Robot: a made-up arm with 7 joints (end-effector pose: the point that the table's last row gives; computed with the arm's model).
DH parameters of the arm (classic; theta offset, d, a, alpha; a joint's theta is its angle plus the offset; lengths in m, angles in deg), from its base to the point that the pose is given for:
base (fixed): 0 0 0 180
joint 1: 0 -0.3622 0 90
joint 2: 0 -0.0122 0 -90
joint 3: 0 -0.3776 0 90
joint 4: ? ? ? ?
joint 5: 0 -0.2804 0 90
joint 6: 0 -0.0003 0 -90
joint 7: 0 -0.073 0 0
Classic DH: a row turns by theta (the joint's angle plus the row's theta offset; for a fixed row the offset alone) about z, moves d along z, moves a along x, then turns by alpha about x.
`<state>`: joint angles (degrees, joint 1 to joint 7).
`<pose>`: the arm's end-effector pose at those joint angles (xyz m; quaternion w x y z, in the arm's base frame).
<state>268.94 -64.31 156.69 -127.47 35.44 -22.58 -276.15</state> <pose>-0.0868 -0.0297 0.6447 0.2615 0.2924 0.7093 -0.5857</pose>
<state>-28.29 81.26 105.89 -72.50 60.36 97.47 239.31</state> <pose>0.3117 0.4476 0.4410 0.0133 0.9409 0.3058 -0.1447</pose>
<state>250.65 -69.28 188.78 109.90 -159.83 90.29 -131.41</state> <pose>0.1241 -0.4070 0.2179 0.0190 0.3986 -0.5722 -0.7164</pose>
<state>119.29 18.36 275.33 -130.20 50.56 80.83 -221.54</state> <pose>-0.2901 0.0344 0.5610 0.6302 -0.0919 0.7471 0.1902</pose>
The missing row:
joint 4: 0 -0.0115 0 -90
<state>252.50 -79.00 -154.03 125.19 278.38 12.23 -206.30</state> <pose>-0.0387 -0.2418 0.1412 0.1159 0.1622 -0.1671 0.9656</pose>
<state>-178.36 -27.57 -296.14 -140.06 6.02 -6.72 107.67</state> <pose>0.1364 -0.1845 0.4028 0.8514 -0.1793 0.2095 0.4462</pose>
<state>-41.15 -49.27 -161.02 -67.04 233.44 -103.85 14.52</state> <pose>-0.1668 -0.1736 0.8795 0.0800 0.7349 -0.1988 0.6435</pose>
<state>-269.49 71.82 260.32 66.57 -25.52 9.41 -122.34</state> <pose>0.3078 -0.4700 0.5668 0.5303 0.2143 -0.7772 -0.2622</pose>
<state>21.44 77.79 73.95 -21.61 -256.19 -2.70 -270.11</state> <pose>0.6742 -0.1464 0.5542 0.4199 -0.5739 -0.5441 0.4452</pose>
